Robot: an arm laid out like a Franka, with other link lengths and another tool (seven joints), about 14 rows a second.
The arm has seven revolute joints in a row. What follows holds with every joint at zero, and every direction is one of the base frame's. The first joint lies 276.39 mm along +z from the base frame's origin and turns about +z. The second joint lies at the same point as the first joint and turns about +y. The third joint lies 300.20 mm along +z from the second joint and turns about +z. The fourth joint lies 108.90 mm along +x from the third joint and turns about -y. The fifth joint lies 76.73 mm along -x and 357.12 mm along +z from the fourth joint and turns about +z. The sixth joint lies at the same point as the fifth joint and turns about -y. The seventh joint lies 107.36 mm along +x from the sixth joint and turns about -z. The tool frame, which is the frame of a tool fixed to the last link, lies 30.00 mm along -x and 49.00 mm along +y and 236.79 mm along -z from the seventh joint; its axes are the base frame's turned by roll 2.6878, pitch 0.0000 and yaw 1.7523 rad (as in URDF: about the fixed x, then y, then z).
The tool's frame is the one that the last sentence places.
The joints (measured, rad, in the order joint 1, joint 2, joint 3, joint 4, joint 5, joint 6, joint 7), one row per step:
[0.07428 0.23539 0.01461 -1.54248 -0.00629 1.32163 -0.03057]
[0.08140 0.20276 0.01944 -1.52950 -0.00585 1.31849 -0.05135]
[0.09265 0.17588 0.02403 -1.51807 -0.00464 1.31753 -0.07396]
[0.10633 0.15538 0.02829 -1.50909 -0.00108 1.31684 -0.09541]
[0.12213 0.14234 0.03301 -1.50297 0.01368 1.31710 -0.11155]
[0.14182 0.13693 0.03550 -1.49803 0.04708 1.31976 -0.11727]
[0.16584 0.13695 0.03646 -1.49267 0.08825 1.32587 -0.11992]
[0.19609 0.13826 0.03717 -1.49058 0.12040 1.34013 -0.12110]
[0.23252 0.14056 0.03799 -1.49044 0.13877 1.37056 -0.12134]
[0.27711 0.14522 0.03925 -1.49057 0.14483 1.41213 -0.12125]
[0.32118 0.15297 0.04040 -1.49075 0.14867 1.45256 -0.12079]
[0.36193 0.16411 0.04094 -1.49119 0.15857 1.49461 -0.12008]
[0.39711 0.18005 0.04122 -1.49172 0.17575 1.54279 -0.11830]
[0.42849 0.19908 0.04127 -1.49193 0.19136 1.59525 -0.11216]
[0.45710 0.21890 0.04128 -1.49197 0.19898 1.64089 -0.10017]
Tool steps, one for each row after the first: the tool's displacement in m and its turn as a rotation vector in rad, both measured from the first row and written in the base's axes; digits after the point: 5 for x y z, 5 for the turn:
[-0.00072 0.00535 0.02138 0.01365 -0.04133 0.03054]
[-0.00232 0.01270 0.03938 0.02802 -0.07730 0.06690]
[-0.00487 0.02160 0.05339 0.04338 -0.10446 0.10423]
[-0.00813 0.03464 0.06309 0.06728 -0.12139 0.13780]
[-0.01143 0.05350 0.06944 0.10522 -0.13031 0.16093]
[-0.01466 0.07583 0.07395 0.14987 -0.13607 0.18276]
[-0.01780 0.09914 0.07636 0.18604 -0.14490 0.20959]
[-0.01879 0.12313 0.07681 0.21080 -0.16705 0.24218]
[-0.01927 0.14940 0.07535 0.22645 -0.19783 0.28353]
[-0.02083 0.17522 0.07233 0.24051 -0.22431 0.32369]
[-0.02252 0.20097 0.06814 0.26057 -0.24760 0.35743]
[-0.02259 0.22642 0.06228 0.28745 -0.27062 0.38066]
[-0.02103 0.25050 0.05505 0.31170 -0.29519 0.39418]
[-0.02007 0.27139 0.04653 0.32518 -0.31407 0.40145]

